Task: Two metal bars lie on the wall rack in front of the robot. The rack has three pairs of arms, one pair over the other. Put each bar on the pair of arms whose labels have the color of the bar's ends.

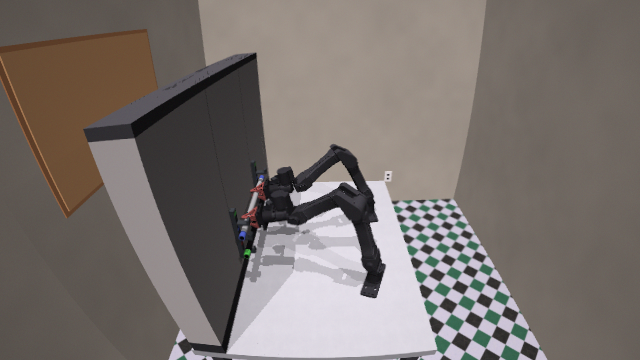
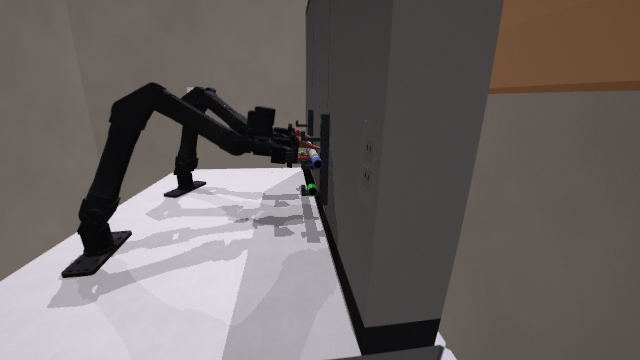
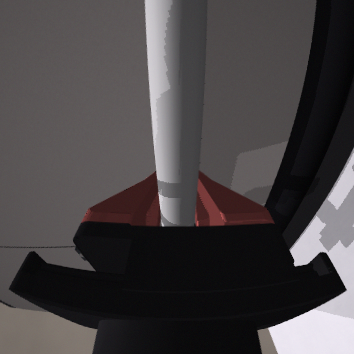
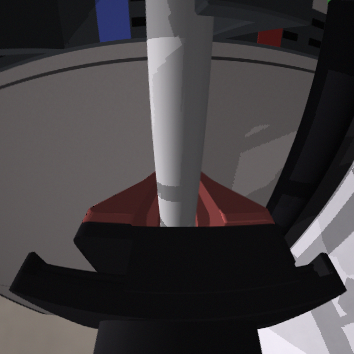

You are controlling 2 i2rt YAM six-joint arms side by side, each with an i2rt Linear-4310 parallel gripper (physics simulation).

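Pixels of known places: left gripper, between the fingertips: [image 1: 242, 219] [image 2: 312, 141] [image 3: 177, 175]; right gripper, between the fingertips: [image 1: 251, 193] [image 4: 177, 174]; left arm's base, origin of its link: [image 1: 373, 279] [image 2: 186, 189]; right arm's base, origin of its link: [image 1: 368, 211] [image 2: 101, 252].
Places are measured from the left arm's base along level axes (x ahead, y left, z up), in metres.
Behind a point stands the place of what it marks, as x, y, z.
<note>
The light grey bar with blue ends [image 1: 242, 235] @(0.499, 0.177, 0.254) [image 2: 316, 163] @(0.682, -0.284, 0.234) [image 3: 175, 100] @(0.561, -0.002, 0.240) [image 4: 177, 110] @(0.641, -0.202, 0.236) is level, close to the wall, at about the middle arms; whether it rests on them I cannot tell. My left gripper [image 1: 248, 217] @(0.573, 0.071, 0.236) [image 3: 177, 175] @(0.573, 0.071, 0.236) and my right gripper [image 1: 258, 191] @(0.657, -0.129, 0.231) [image 4: 177, 174] @(0.657, -0.129, 0.231) are both shut on it. The black bar with green ends [image 1: 247, 253] @(0.487, 0.186, 0.168) [image 2: 312, 189] @(0.671, -0.279, 0.163) lies on the lowest arms. The rack [image 1: 233, 220] [image 2: 325, 167] has a green label [image 2: 321, 120] @(0.680, -0.229, 0.336) at the top, a blue label [image 4: 114, 20] @(0.678, -0.226, 0.259) at the middle and a red label [image 4: 270, 38] @(0.676, -0.222, 0.184) at the bottom.
The dark wall panel [image 1: 185, 175] @(0.460, 0.394, 0.646) [image 2: 360, 225] @(0.814, -0.522, 0.201) stands behind the rack. The white table [image 1: 330, 310] @(0.122, 0.213, 0.000) [image 2: 175, 310] @(0.483, -0.579, 0.000) lies below the arms. The upper rack arm [image 2: 312, 138] @(0.662, -0.250, 0.291) juts out above the blue-ended bar. The two forearms are close together.
</note>
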